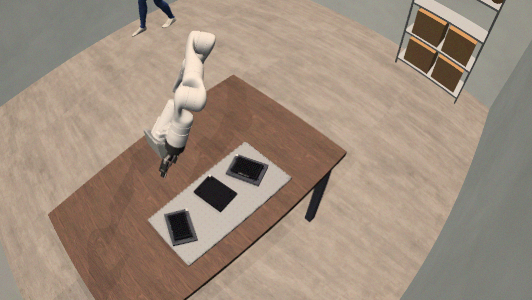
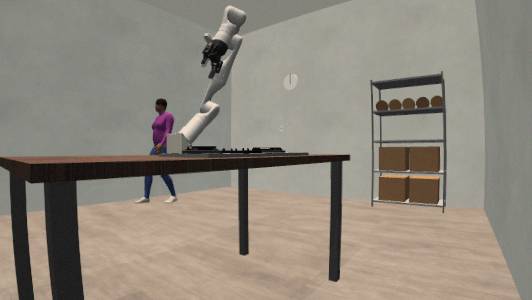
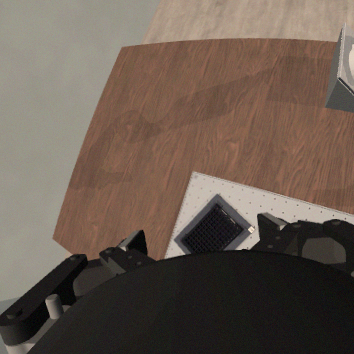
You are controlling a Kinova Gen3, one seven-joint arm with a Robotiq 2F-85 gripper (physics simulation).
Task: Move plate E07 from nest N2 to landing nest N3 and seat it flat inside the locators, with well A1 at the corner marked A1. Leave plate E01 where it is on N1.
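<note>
Three nests stand on a pale perforated board (image 1: 200, 242) (image 3: 240, 194). A dark well plate (image 1: 180, 226) (image 3: 212, 231) sits in the grey nest nearest the board's left end, with a white corner mark (image 1: 187, 210) (image 3: 251, 230). A second dark plate (image 1: 247, 167) with a small light label sits in the grey nest at the far right end. The middle nest (image 1: 215, 193) is black and flat, with no plate on it and a pale corner mark (image 1: 210, 176). The plate and nest names are too small to read. My gripper (image 1: 163, 173) (image 2: 208, 70) (image 3: 200, 234) is open and empty, high above the table.
The board lies on a brown wooden table (image 1: 115, 200) (image 2: 125, 162) (image 3: 200, 115). The arm's base (image 2: 175, 143) stands at the table's back edge. A person (image 2: 162, 130) is behind the table. A shelf unit (image 1: 490, 45) (image 2: 444, 125) with boxes stands away from it.
</note>
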